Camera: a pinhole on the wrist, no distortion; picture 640 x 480 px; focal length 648.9 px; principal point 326.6 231.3 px. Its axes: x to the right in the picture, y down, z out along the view. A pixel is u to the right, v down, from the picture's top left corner.
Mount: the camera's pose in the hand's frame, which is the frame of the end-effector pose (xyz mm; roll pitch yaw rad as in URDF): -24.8 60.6 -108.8 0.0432 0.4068 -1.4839
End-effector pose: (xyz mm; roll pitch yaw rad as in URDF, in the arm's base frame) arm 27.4 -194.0 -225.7 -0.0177 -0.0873 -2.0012
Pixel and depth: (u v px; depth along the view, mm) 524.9 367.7 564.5
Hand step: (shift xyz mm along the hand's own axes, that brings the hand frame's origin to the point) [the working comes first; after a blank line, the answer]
In the camera's frame: 172.5 118.7 564.5

102.3 -313.4 345.6
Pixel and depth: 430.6 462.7 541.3
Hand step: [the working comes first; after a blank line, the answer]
In the camera's frame: 86.8 193.0 541.3

169.8 -220.5 361.2
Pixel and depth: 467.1 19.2 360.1
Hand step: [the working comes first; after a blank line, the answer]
In the camera's frame: 78.0 -117.7 360.1

-139.0 -162.1 186.1
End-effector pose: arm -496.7 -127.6 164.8 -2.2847 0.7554 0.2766
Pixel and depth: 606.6 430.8 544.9
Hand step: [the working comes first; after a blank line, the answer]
In the camera's frame: 235.1 167.5 544.9

156.2 -359.5 304.8
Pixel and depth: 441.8 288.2 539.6
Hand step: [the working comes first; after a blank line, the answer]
In the camera's frame: 95.8 47.3 539.6

25.3 -238.3 350.3
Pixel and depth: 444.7 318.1 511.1
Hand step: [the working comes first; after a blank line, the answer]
In the camera's frame: 93.0 68.4 511.1

46.3 -222.9 326.1
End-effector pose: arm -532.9 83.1 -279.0 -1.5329 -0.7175 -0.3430
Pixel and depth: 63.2 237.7 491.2
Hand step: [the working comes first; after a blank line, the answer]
In the camera's frame: -199.4 4.8 491.2

-40.1 48.1 421.0
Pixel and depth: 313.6 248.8 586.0
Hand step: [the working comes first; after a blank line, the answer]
In the camera's frame: -11.7 15.8 586.0

-15.1 -160.5 434.1
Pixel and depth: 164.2 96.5 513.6
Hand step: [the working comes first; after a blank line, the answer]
In the camera's frame: -128.5 -106.7 513.6

-145.9 -33.4 409.1
